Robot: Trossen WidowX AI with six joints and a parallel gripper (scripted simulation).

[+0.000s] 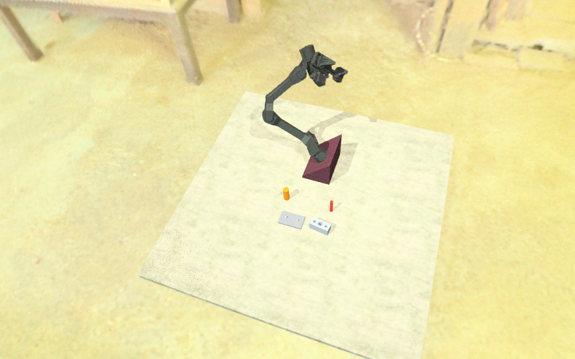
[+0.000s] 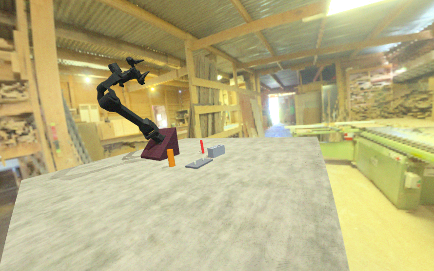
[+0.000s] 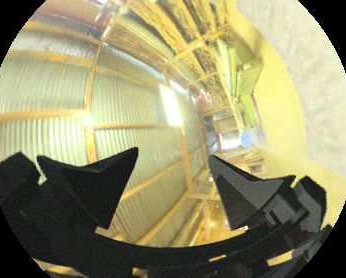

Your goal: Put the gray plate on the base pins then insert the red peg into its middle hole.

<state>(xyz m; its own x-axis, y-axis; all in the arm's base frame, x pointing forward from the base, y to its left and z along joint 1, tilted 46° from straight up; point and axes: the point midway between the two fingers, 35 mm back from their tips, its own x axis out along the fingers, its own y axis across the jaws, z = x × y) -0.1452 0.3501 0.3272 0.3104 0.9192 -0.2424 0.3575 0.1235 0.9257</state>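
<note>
Now: gripper tip 570 mm above the gray plate, 460 mm short of it and 80 mm to the right of it. From my gripper tip the other things lie so: red peg 570 mm below, 340 mm ahead, 90 mm to the left; orange cylinder 570 mm below, 350 mm ahead, 140 mm to the right; gray base 600 mm below, 460 mm ahead, 70 mm to the right.
</note>
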